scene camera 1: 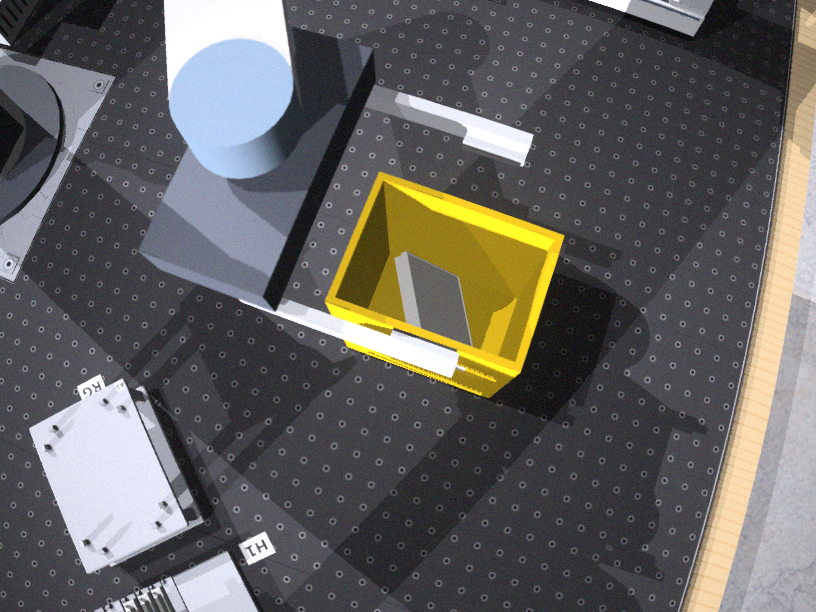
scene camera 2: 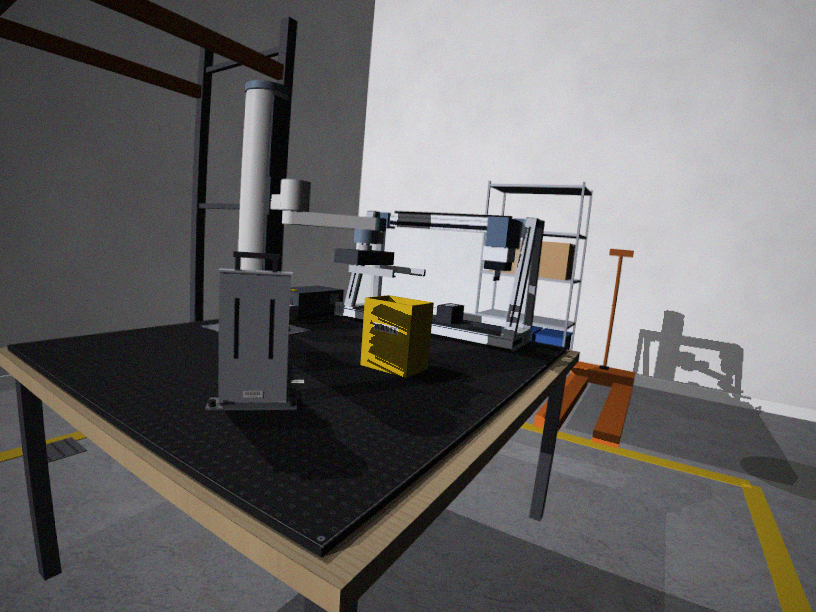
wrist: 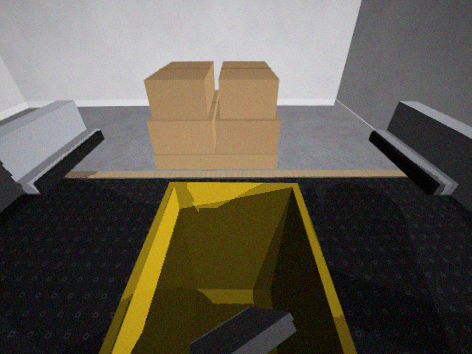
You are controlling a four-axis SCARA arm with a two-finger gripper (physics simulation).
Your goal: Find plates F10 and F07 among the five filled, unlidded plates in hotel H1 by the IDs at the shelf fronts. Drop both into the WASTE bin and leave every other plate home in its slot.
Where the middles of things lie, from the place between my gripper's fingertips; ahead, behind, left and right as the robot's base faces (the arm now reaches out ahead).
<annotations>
Right now the plate F10 (scene camera 1: 432,298) is 30 mm behind my hand and 210 mm below it. Round my hand: RG stand (scene camera 1: 107,478) (290 mm behind, 270 mm to the right, 220 mm below); hotel H1 (scene camera 2: 253,370) (100 mm behind, 450 mm to the right, 140 mm below).
</annotations>
